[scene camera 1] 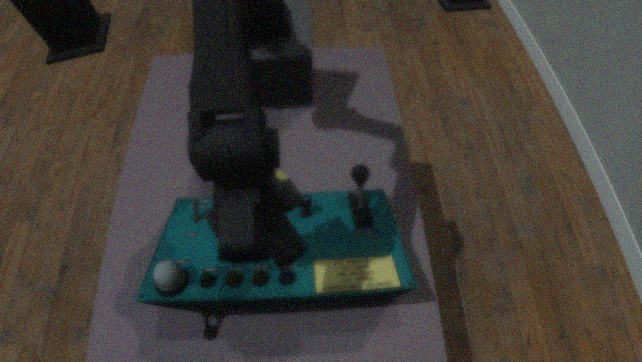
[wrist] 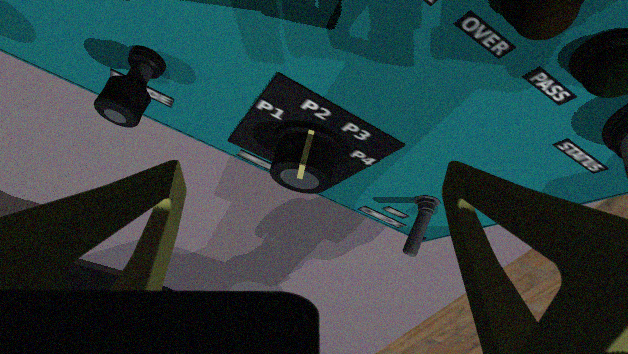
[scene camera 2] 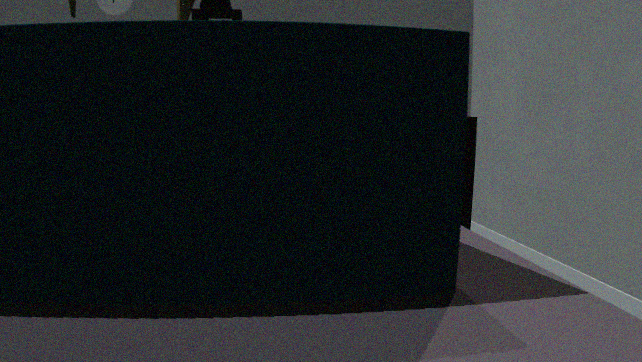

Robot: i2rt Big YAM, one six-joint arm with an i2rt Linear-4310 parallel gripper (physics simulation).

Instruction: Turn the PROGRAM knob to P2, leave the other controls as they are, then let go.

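Places are measured from the arm's base along level axes (x ahead, y left, z up), in millimetres.
Pixels of known places: gripper, between the fingertips: (wrist: 314, 175); arm's base, origin of its link: (scene camera 1: 265, 23).
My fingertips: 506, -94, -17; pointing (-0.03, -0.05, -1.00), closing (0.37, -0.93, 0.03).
For each thing: its middle in the pictures, then the offset to it from my fingertips, as dx, dy, dz. "*": a spot on its surface instead.
- black PROGRAM knob, middle of its body: (wrist: 303, 164) -73, -24, -109
- teal control box, middle of its body: (scene camera 2: 153, 186) (scene camera 1: 280, 250) +18, +20, -155
- small black control, middle of its body: (wrist: 138, 77) (scene camera 1: 306, 209) -49, +93, -113
- CHECK toggle, middle of its body: (wrist: 418, 230) (scene camera 1: 195, 208) -103, -141, -108
- ball-topped lever, middle of its body: (scene camera 1: 360, 194) -49, +215, -103
- pale dome, a spot on its surface: (scene camera 1: 169, 277) * +58, -169, -11
- yellow card, middle of its body: (scene camera 1: 356, 273) +117, +149, -54
The black PROGRAM knob (wrist: 287, 159) sits on a dark plate marked P1 to P4 on the teal control box (scene camera 1: 170, 245) (scene camera 2: 225, 150) (wrist: 450, 135). In the wrist view the upper end of its yellow pointer line points to the P2 mark. My gripper (wrist: 314, 175) is open, with its fingers wide apart. The knob shows between the two fingertips in that view, beyond them and untouched as far as I can see. In scene camera 1 the arm hides the knob and the fingers. In scene camera 2 the box side hides the panel top.
A small black control (scene camera 1: 309, 206) (wrist: 122, 100) and the CHECK toggle (scene camera 1: 197, 210) (wrist: 419, 225) flank the knob. A ball-topped lever (scene camera 1: 360, 200) stands farther right in scene camera 1. A pale dome (scene camera 1: 169, 277), several round buttons (scene camera 1: 234, 278) and a yellow card (scene camera 1: 357, 274) line the edge.
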